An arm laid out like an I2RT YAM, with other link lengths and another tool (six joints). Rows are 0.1 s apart.
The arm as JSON. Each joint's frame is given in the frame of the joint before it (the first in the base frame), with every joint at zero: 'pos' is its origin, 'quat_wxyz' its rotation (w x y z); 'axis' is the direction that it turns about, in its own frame. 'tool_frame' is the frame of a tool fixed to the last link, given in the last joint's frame.
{
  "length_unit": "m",
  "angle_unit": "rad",
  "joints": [
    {
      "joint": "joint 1",
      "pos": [
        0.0,
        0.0,
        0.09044
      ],
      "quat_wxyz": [
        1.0,
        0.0,
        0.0,
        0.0
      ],
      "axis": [
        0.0,
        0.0,
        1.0
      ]
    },
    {
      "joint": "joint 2",
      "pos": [
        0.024,
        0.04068,
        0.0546
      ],
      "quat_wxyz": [
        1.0,
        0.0,
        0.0,
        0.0
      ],
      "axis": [
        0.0,
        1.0,
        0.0
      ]
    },
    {
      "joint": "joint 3",
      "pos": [
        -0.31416,
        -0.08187,
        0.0
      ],
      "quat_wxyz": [
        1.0,
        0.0,
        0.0,
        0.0
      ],
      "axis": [
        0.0,
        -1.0,
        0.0
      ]
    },
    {
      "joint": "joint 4",
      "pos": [
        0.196,
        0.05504,
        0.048
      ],
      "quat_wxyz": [
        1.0,
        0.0,
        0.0,
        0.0
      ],
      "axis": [
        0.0,
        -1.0,
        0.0
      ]
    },
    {
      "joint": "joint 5",
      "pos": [
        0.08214,
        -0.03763,
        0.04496
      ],
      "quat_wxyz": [
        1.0,
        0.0,
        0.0,
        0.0
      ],
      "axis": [
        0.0,
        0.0,
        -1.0
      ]
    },
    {
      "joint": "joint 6",
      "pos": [
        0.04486,
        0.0,
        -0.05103
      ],
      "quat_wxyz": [
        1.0,
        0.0,
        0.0,
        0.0
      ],
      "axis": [
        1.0,
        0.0,
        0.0
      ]
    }
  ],
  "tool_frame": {
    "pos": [
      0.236,
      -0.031,
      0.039
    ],
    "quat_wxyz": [
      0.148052,
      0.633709,
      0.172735,
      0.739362
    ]
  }
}
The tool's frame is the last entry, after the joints.
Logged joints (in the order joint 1, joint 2, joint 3, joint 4, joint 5, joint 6), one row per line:
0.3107 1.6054 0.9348 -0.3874 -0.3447 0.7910
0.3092 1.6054 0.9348 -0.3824 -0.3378 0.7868
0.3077 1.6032 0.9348 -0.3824 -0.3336 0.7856
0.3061 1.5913 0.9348 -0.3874 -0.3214 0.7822
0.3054 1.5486 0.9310 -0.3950 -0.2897 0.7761
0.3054 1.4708 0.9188 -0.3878 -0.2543 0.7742
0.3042 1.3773 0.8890 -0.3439 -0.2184 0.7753
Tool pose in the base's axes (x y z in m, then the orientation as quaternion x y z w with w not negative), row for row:
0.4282 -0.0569 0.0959 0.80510 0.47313 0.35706 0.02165
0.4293 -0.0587 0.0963 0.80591 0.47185 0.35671 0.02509
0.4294 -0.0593 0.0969 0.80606 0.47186 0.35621 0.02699
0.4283 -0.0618 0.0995 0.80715 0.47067 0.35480 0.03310
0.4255 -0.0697 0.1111 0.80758 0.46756 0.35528 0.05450
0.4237 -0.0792 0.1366 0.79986 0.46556 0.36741 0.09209
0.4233 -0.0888 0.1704 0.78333 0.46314 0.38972 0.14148
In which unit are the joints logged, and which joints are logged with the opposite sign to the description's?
The joints are logged in radians. Opposite sign: joint 1, joint 6.
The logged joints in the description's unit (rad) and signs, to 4 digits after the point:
-0.3107 1.6054 0.9348 -0.3874 -0.3447 -0.7910
-0.3092 1.6054 0.9348 -0.3824 -0.3378 -0.7868
-0.3077 1.6032 0.9348 -0.3824 -0.3336 -0.7856
-0.3061 1.5913 0.9348 -0.3874 -0.3214 -0.7822
-0.3054 1.5486 0.9310 -0.3950 -0.2897 -0.7761
-0.3054 1.4708 0.9188 -0.3878 -0.2543 -0.7742
-0.3042 1.3773 0.8890 -0.3439 -0.2184 -0.7753

